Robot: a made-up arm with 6 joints.
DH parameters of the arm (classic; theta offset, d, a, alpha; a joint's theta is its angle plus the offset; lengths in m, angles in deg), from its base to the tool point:
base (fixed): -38.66 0 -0.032 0
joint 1: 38.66 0.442 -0.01 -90
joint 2: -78.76 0 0.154 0
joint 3: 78.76 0.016 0.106 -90
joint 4: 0 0.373 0.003 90
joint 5: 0 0.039 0.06 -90
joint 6: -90 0.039 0.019 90
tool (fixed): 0 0.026 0 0
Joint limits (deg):
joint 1: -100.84..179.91
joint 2: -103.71..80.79
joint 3: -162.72..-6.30
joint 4: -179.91..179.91
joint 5: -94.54..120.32
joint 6: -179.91..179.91
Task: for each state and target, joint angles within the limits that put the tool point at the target. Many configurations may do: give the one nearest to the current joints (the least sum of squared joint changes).
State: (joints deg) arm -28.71 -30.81 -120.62 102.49 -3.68 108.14
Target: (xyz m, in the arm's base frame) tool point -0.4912 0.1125 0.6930
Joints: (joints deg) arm -22.28 -70.84 -150.55 108.29 -41.55 114.24
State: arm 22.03 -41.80 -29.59 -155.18 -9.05 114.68
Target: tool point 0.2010 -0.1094 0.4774
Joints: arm -23.98 -51.44 -25.85 -172.03 -21.42 110.87
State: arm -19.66 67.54 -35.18 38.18 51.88 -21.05
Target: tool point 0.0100 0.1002 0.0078
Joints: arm 12.38 80.79 -52.19 32.71 59.99 -4.54
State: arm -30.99 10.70 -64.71 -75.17 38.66 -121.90
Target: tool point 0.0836 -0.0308 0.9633
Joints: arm -40.64 -46.66 -91.69 -75.35 43.89 -115.18
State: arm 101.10 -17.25 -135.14 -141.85 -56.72 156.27
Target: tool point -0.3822 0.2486 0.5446
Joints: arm 139.23 25.72 -109.66 -135.70 -44.05 156.82
